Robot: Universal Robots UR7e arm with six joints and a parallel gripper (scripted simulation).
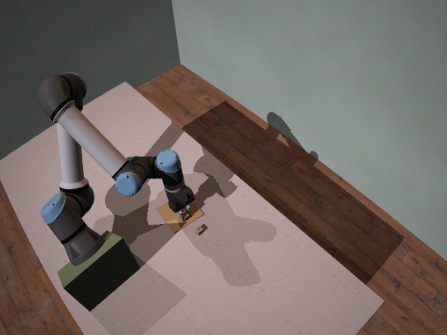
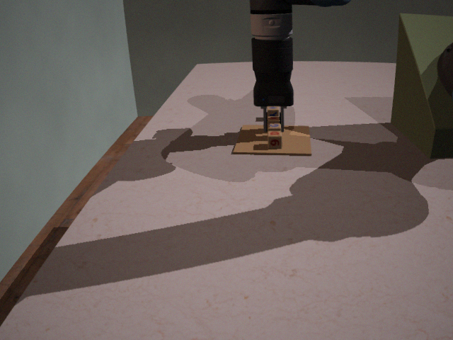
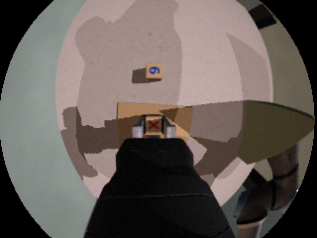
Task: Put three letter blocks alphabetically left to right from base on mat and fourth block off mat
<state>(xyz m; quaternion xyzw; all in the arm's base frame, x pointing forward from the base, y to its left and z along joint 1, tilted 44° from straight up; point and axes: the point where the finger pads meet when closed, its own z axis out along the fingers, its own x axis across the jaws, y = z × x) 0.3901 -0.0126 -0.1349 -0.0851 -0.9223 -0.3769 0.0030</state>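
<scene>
My gripper is now 40 mm to the right of the tan mat, 20 mm above it and 10 mm short of it.
</scene>
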